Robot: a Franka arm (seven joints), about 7 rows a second.
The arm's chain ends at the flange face. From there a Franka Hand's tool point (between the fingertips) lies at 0.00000 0.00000 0.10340 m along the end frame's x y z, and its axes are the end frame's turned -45 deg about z.
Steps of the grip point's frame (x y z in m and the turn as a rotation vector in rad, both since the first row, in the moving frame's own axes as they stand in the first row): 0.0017, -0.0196, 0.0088, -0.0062, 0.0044, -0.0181; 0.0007, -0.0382, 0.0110, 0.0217, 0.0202, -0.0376; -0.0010, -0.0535, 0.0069, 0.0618, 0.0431, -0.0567; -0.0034, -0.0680, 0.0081, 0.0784, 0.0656, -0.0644; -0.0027, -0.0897, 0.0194, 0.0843, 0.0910, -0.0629; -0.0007, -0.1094, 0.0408, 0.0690, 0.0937, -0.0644; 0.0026, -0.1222, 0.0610, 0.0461, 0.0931, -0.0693; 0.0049, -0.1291, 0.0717, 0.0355, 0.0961, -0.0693
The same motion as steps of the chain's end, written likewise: -0.0134, -0.0152, 0.0088, -0.0013, 0.0075, -0.0181; -0.0263, -0.0244, 0.0110, 0.0296, -0.0011, -0.0376; -0.0370, -0.0295, 0.0072, 0.0742, -0.0132, -0.0567; -0.0492, -0.0352, 0.0086, 0.1018, -0.0091, -0.0644; -0.0654, -0.0487, 0.0202, 0.1240, 0.0047, -0.0629; -0.0793, -0.0649, 0.0415, 0.1150, 0.0175, -0.0644; -0.0876, -0.0780, 0.0616, 0.0984, 0.0332, -0.0693; -0.0919, -0.0850, 0.0722, 0.0931, 0.0429, -0.0693
